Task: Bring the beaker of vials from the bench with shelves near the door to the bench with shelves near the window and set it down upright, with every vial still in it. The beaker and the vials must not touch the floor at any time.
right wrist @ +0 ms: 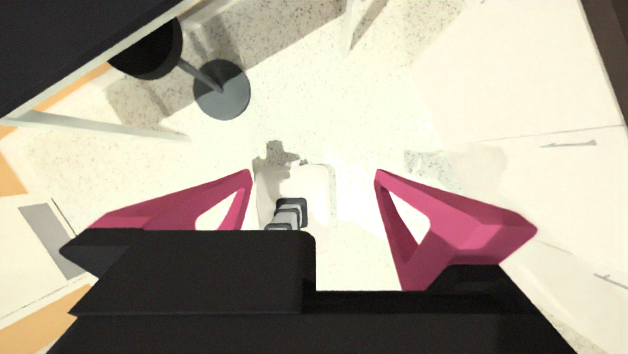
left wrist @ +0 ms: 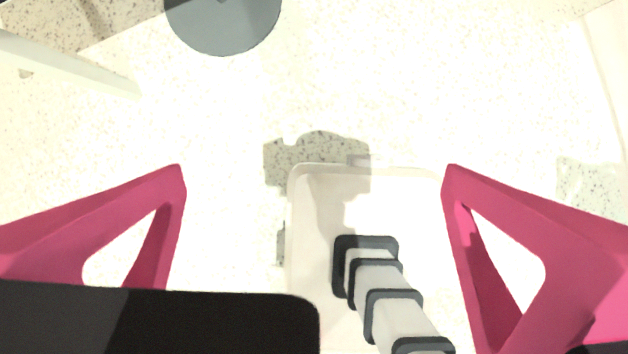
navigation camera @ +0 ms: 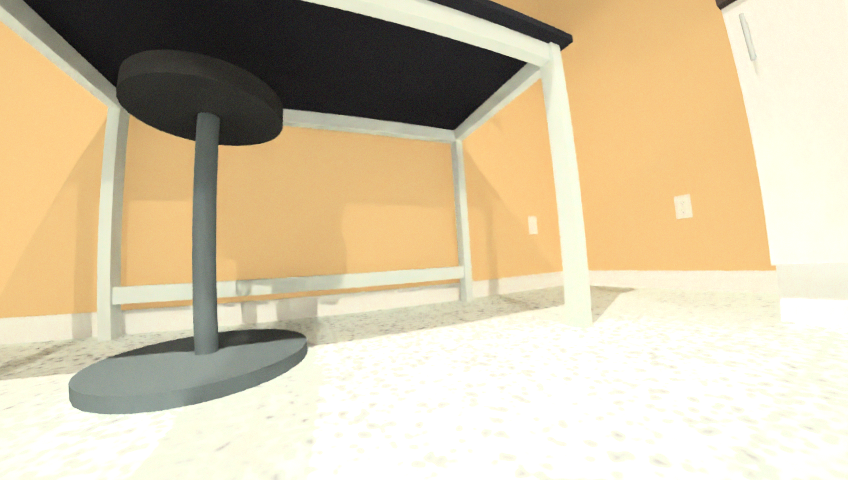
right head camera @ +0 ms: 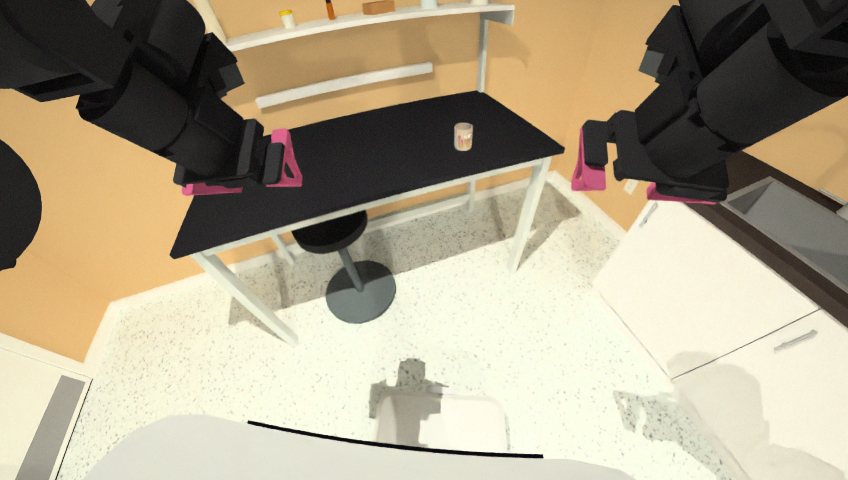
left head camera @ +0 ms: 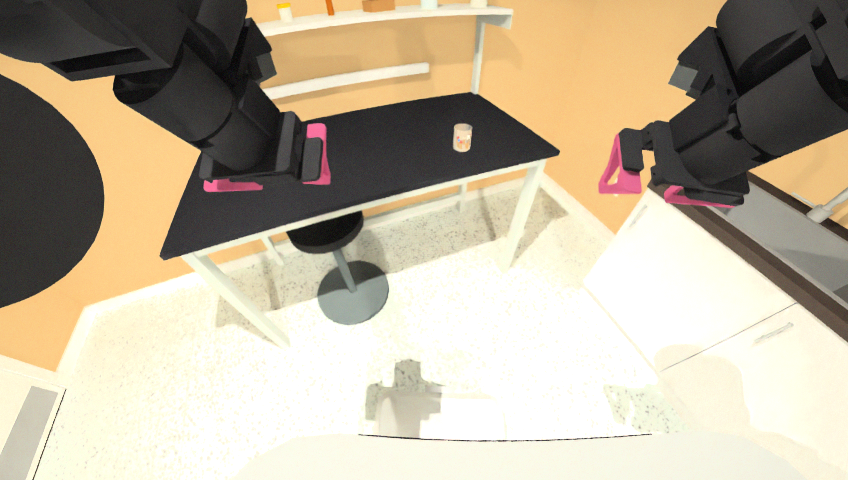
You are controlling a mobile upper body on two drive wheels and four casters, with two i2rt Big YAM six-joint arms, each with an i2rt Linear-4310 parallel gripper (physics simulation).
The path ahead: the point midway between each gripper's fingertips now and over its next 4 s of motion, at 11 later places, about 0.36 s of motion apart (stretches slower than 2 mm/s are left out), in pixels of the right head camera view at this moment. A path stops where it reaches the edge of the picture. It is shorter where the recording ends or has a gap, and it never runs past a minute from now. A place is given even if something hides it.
My left gripper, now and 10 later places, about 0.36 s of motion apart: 270,184; 285,180; 325,168; 345,163; 361,161; 411,155; 502,159; 617,189; 716,235; 773,268; 791,275
My right gripper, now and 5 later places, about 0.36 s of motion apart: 610,190; 628,196; 676,218; 703,231; 723,242; 796,291
